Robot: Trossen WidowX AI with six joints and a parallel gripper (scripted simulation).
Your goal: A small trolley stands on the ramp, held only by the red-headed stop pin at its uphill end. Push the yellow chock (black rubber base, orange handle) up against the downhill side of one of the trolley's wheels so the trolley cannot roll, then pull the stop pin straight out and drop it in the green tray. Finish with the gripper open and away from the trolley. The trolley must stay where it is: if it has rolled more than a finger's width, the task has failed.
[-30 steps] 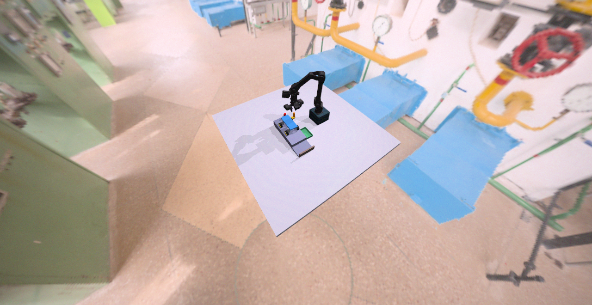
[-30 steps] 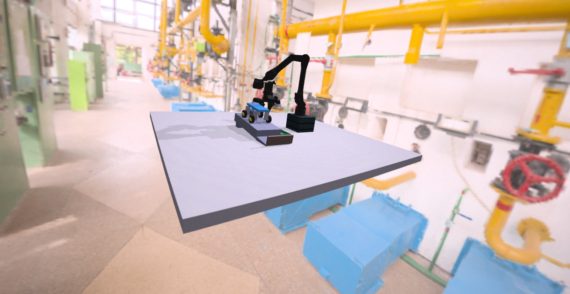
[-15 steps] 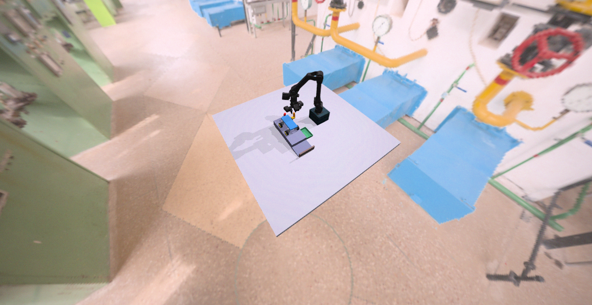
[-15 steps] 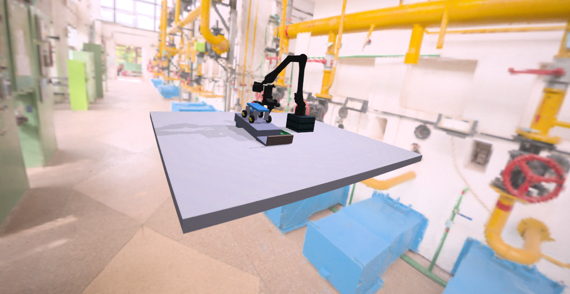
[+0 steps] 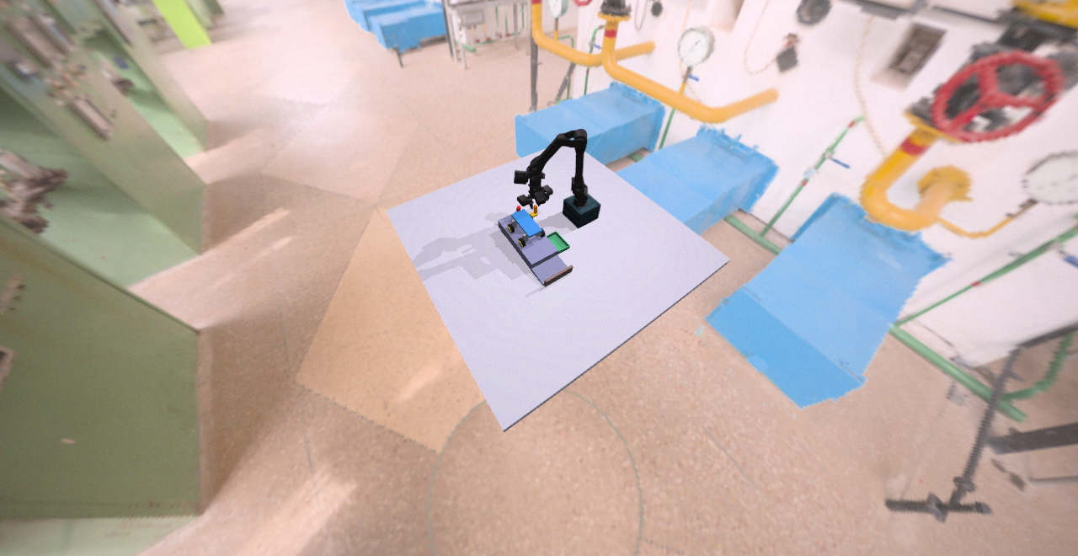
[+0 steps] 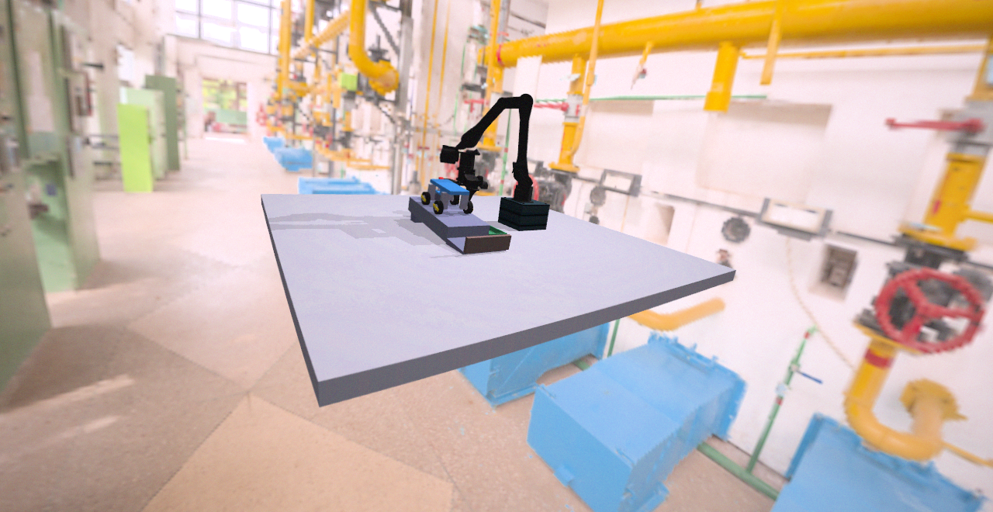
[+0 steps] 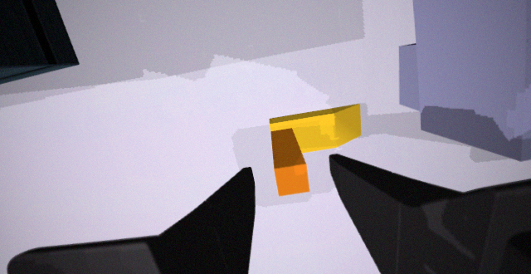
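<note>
Right now my gripper tip is 20 mm short of the yellow chock and 30 mm above it. The rest, counted from my gripper tip: grey ramp (150 mm ahead, 150 mm to the left, 10 mm below); blue-decked trolley (150 mm ahead, 150 mm to the left, 60 mm above); red-headed stop pin (130 mm ahead, 40 mm to the left, 80 mm above).
</note>
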